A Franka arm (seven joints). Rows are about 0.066 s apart.
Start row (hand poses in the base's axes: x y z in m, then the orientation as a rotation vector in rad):
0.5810, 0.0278, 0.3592, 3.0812, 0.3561, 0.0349
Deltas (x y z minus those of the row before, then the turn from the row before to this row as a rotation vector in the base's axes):
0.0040, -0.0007, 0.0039, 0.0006, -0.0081, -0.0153
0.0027, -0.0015, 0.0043, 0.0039, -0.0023, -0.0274
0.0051, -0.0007, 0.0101, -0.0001, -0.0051, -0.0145
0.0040, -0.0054, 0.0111, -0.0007, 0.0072, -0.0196
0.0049, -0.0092, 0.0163, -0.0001, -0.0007, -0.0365
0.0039, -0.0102, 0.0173, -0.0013, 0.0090, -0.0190
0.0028, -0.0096, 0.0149, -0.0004, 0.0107, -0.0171
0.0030, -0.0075, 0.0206, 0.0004, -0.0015, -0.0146
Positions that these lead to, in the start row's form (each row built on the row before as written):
0.5850, 0.0271, 0.3631, 3.0832, 0.3322, 0.0470
0.5877, 0.0256, 0.3674, 3.0906, 0.2901, 0.0504
0.5928, 0.0249, 0.3775, 3.0917, 0.2675, 0.0578
0.5968, 0.0195, 0.3886, 3.0939, 0.2374, 0.0460
0.6017, 0.0103, 0.4049, 3.0970, 0.1808, 0.0460
0.6056, 0.0001, 0.4222, 3.0977, 0.1516, 0.0314
0.6084, -0.0095, 0.4371, 3.0989, 0.1254, 0.0143
0.6114, -0.0170, 0.4577, 3.1000, 0.1027, 0.0162

